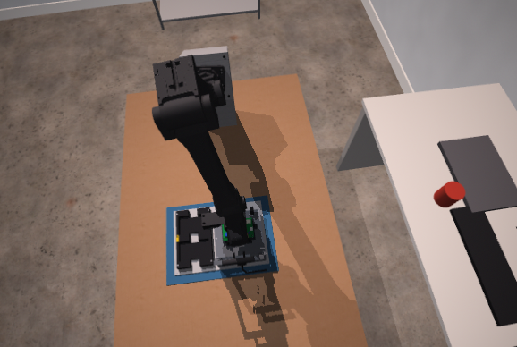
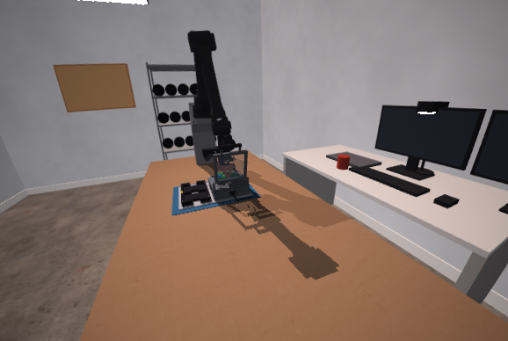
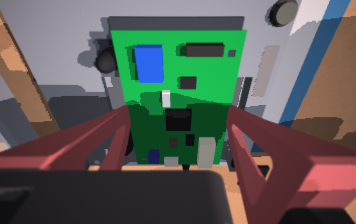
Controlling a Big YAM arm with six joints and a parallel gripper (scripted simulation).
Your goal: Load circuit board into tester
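Right now my hand is right at the green circuit board. Round my hand: clear lid 12 cm ahead, 9 cm above, 2 cm to the left.
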